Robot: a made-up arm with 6 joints.
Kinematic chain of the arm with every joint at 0, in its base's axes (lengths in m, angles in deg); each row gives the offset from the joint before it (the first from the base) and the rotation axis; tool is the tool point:
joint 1: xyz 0 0 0.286 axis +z
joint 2: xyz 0 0 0 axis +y
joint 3: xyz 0 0 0.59 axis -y
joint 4: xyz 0 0 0 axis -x
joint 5: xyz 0.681 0 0 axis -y
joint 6: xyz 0 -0.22 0 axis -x
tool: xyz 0 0 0
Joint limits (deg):
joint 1: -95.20..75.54
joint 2: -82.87..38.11
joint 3: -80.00..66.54
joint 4: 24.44..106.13
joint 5: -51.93..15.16
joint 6: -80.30..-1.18
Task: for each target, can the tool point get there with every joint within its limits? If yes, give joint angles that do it. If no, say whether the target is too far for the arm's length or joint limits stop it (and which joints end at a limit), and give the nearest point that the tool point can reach.
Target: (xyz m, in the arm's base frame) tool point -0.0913 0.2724 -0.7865
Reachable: no: joint limits stop it (at a limit: joint 1, joint 2, joint 4) | nearest point 0.0175 0.3127 0.0395 | short by 0.834 m
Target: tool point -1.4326 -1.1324 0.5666
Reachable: no: too far | nearest point -1.0070 -0.7960 0.5164 | short by 0.545 m
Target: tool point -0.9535 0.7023 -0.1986
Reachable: no: joint limits stop it (at a limit: joint 2, joint 3) | nearest point -1.0335 0.7612 0.5164 | short by 0.722 m
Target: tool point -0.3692 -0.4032 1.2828
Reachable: yes | joints 32.09 -59.85 17.90 48.60 7.01 -56.79
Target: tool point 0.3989 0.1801 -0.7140
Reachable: no: joint limits stop it (at a limit: joint 2) | nearest point 0.3646 0.1646 0.0355 | short by 0.750 m
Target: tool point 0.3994 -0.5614 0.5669
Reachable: yes | joints -52.26 4.16 -39.08 82.76 -7.44 -68.60
